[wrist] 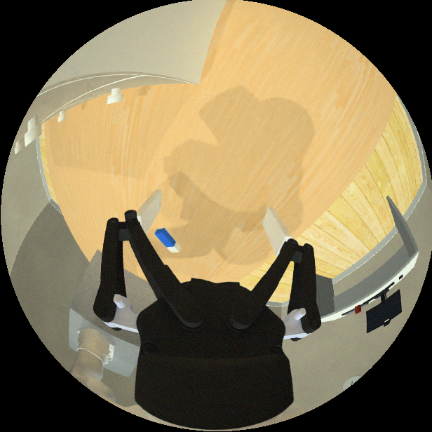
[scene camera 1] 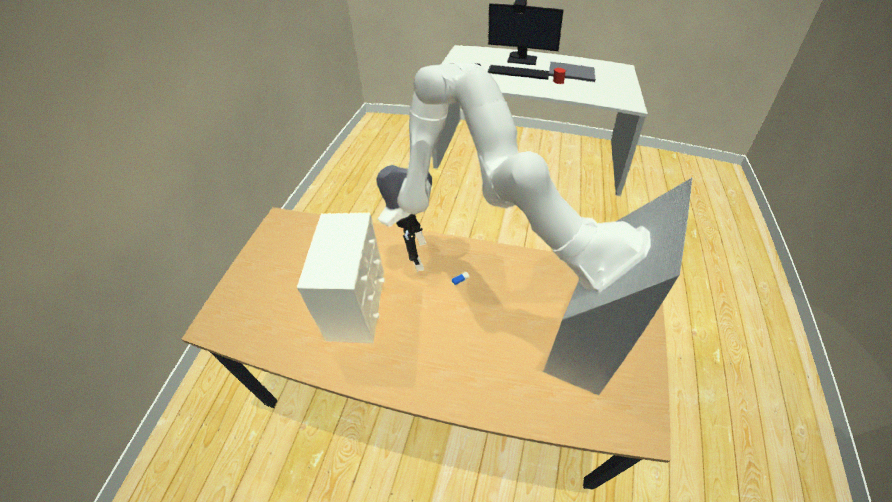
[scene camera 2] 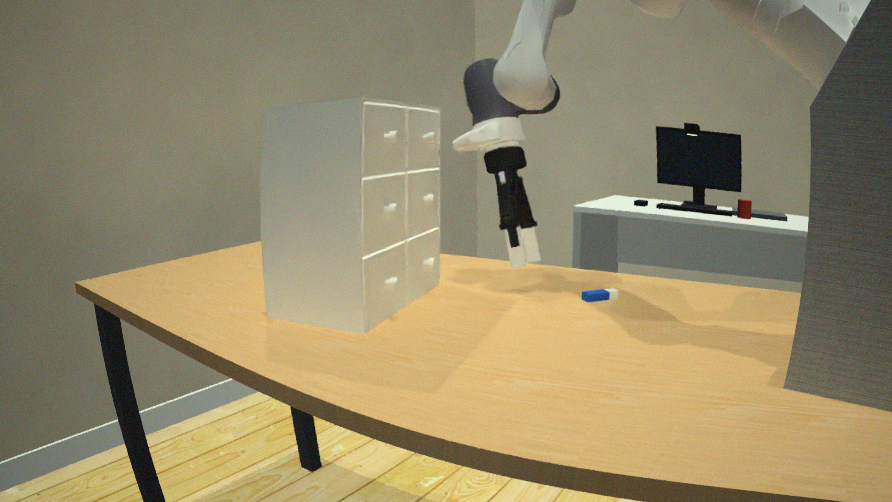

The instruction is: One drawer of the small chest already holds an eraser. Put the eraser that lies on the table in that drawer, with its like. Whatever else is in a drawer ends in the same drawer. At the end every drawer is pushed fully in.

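The small white chest (scene camera 1: 335,249) (scene camera 2: 312,212) (wrist: 140,40) stands upright on the table (scene camera 1: 468,387) (scene camera 2: 530,399). Its drawers sit in two columns of three, with small knobs, and look flush with the chest front. Their contents are hidden. The loose eraser (scene camera 1: 460,278) (scene camera 2: 599,295) (wrist: 166,240), blue with a white end, lies flat on the table, out in front of the drawer side. My gripper (scene camera 1: 420,252) (scene camera 2: 524,259) (wrist: 213,207) is open and empty, pointing down above the table between the chest and the eraser, towards the table's far edge. The eraser is apart from the fingers.
The arm's base stands on a tall grey block (scene camera 1: 617,312) (scene camera 2: 842,249) at the table's right end. The chest is close on the gripper's left in both scene views. A white desk (scene camera 1: 599,93) (scene camera 2: 774,223) with a monitor (scene camera 1: 524,28) (scene camera 2: 697,159) and a red cup (scene camera 1: 559,75) (scene camera 2: 744,208) stands beyond the table.
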